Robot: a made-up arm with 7 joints.
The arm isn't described. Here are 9 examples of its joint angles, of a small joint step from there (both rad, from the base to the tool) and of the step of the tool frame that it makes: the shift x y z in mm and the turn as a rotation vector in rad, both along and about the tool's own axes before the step.
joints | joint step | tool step
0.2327 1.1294 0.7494 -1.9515 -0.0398 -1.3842 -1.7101 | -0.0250 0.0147 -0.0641 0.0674 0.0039 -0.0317 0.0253 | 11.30 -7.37 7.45 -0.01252 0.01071 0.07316
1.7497 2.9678 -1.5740 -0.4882 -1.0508 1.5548 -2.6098 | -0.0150 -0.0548 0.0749 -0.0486 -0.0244 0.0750 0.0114 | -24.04 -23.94 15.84 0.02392 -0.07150 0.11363
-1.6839 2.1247 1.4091 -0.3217 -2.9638 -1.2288 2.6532 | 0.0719 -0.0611 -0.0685 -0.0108 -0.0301 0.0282 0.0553 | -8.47 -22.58 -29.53 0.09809 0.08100 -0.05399
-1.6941 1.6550 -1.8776 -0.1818 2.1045 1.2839 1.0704 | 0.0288 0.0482 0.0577 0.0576 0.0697 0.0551 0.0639 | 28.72 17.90 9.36 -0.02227 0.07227 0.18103
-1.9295 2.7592 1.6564 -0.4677 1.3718 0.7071 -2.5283 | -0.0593 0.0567 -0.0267 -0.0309 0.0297 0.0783 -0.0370 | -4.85 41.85 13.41 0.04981 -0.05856 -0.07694
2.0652 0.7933 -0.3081 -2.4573 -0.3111 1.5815 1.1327 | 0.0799 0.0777 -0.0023 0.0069 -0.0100 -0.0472 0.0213 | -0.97 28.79 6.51 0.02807 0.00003 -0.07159
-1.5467 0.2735 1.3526 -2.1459 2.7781 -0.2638 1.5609 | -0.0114 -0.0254 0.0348 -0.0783 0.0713 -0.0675 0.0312 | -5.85 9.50 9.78 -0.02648 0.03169 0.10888
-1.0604 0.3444 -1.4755 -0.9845 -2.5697 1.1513 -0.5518 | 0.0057 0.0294 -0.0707 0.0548 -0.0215 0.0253 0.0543 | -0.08 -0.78 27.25 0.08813 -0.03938 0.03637
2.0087 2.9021 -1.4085 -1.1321 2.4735 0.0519 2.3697 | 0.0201 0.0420 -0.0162 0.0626 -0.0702 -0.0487 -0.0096 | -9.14 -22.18 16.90 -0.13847 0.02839 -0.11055
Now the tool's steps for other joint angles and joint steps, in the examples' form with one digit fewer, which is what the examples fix.
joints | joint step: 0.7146 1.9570 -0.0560 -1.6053 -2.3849 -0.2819 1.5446 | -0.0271 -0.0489 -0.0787 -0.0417 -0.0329 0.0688 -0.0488
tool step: 27.7 -12.6 -5.6 0.0732 -0.0660 -0.0471
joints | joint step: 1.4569 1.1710 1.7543 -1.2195 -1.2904 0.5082 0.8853 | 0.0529 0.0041 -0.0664 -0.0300 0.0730 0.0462 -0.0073
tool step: 9.7 -1.8 -0.1 -0.0344 -0.0361 0.0023
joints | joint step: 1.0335 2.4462 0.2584 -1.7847 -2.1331 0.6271 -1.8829 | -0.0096 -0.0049 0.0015 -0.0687 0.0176 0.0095 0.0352
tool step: -6.3 -8.1 -2.5 -0.0572 0.0116 0.0785
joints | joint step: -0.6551 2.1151 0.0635 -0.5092 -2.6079 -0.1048 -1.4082 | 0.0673 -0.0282 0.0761 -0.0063 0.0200 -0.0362 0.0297
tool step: -15.0 4.6 -1.7 0.0385 0.0244 0.0692
